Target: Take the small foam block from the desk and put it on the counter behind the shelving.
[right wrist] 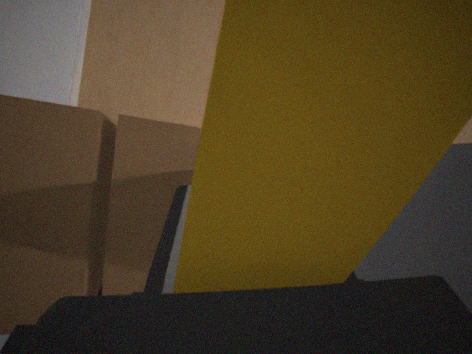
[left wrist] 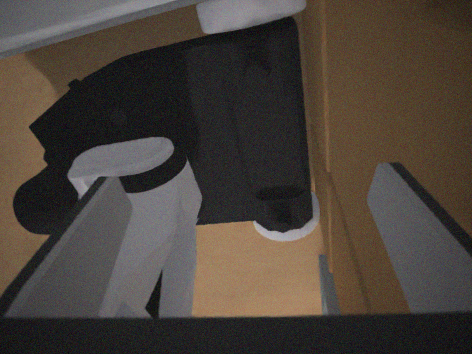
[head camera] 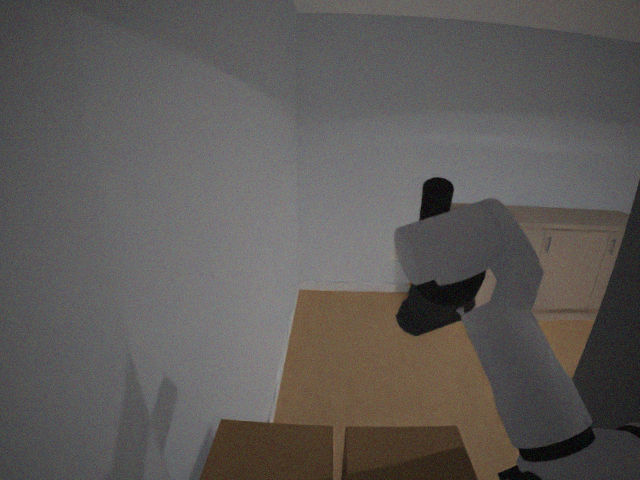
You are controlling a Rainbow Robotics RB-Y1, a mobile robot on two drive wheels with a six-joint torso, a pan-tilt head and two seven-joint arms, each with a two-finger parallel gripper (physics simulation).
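Places are measured from the robot's base along level axes (x ahead, y left, z up), in metres.
Pixels of known places: left gripper, fingertip midpoint: (left wrist: 245, 187); right gripper, fingertip midpoint: (head camera: 430, 325).
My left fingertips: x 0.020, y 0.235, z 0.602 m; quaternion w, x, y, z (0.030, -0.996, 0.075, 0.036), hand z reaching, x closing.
Note:
Ahead of a thing's pixels: the offset from my left fingertips to its middle. "pt": to the spot under its first point. Level surfaces: height alone.
The yellow foam block {dx +0.447, dy -0.402, dz +0.631 m} (right wrist: 320, 125) fills much of the right wrist view. My right gripper (right wrist: 240, 197) is shut on it; one fingertip shows along the block's left side, and the other is mostly hidden behind it. In the head camera the right gripper's fingers are hidden behind the forearm. The counter {dz +0.308 m} (head camera: 573, 215), a pale cabinet with doors and handles, stands against the far wall at the right, partly covered by my right arm. My left gripper (left wrist: 245, 187) is open and empty. The desk does not show in the head camera.
Two tall brown boxes {pt dx +0.454, dy -0.108, dz +0.208 m} (head camera: 273, 446) {pt dx +0.456, dy -0.417, dz +0.208 m} (head camera: 403, 449) (right wrist: 45, 150) (right wrist: 150, 150) stand close in front, side by side. A box side (left wrist: 400, 100) is close to the base in the left wrist view. Dark shelving (head camera: 615, 335) stands at the right edge. A wall (head camera: 180, 232) runs along the left.

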